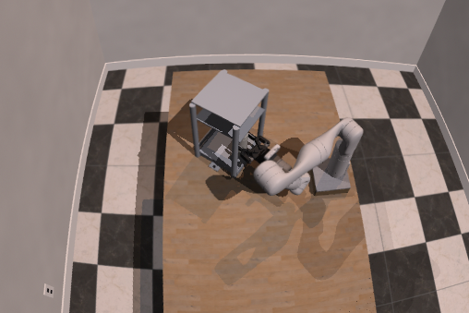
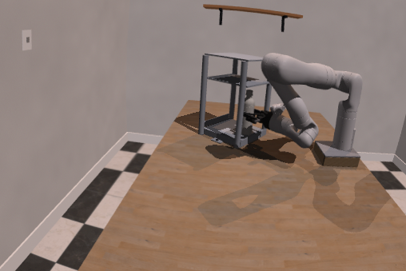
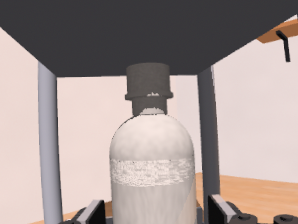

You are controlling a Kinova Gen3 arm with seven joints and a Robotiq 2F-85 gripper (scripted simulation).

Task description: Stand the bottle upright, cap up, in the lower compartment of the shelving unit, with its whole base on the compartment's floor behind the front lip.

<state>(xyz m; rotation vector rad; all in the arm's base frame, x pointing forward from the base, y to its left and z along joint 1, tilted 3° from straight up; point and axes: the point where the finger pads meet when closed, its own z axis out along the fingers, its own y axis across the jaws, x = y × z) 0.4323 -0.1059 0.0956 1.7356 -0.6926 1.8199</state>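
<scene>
The white bottle lies 3 cm above my hand, 1 cm to the right of it and 1 cm ahead of it. From my hand the other things lie so: shelving unit 7 cm ahead, 6 cm above, 4 cm to the right.
</scene>
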